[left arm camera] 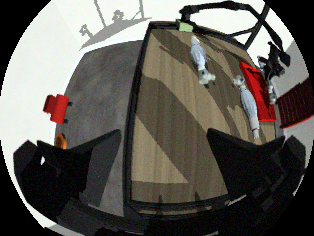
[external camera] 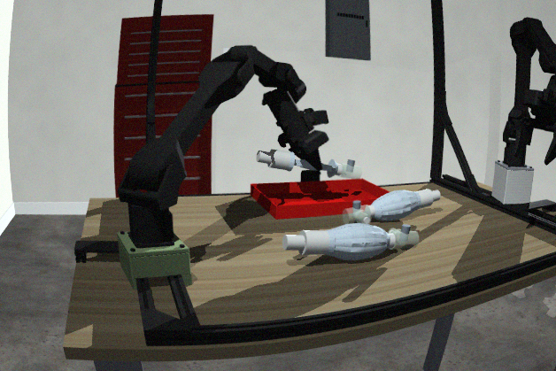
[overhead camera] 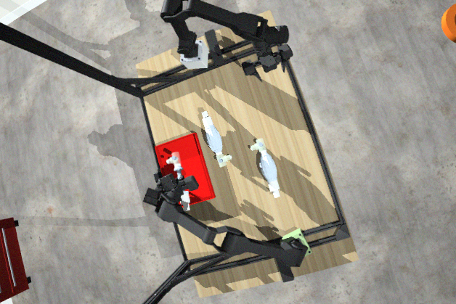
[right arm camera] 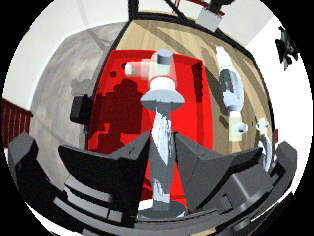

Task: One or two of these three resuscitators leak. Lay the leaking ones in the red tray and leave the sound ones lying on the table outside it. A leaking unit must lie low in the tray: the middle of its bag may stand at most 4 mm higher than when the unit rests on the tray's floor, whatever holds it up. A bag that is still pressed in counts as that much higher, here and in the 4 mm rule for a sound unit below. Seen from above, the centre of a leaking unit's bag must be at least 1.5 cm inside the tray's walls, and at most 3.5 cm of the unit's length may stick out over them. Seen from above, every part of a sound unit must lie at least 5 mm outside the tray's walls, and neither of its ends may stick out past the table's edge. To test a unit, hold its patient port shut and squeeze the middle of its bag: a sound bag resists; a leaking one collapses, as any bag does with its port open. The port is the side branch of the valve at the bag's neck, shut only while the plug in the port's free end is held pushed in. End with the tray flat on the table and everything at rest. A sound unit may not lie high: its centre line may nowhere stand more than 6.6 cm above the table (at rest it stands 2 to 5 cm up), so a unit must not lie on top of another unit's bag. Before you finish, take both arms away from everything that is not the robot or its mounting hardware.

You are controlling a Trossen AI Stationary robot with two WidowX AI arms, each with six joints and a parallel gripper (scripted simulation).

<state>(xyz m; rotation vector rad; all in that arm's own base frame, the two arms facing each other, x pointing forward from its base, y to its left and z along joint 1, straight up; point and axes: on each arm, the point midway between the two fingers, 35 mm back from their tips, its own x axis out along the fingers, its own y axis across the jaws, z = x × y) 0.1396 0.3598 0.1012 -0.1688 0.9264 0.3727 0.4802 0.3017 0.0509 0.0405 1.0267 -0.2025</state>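
My right gripper is now 100 mm above the red tray and 40 mm to the right of it.
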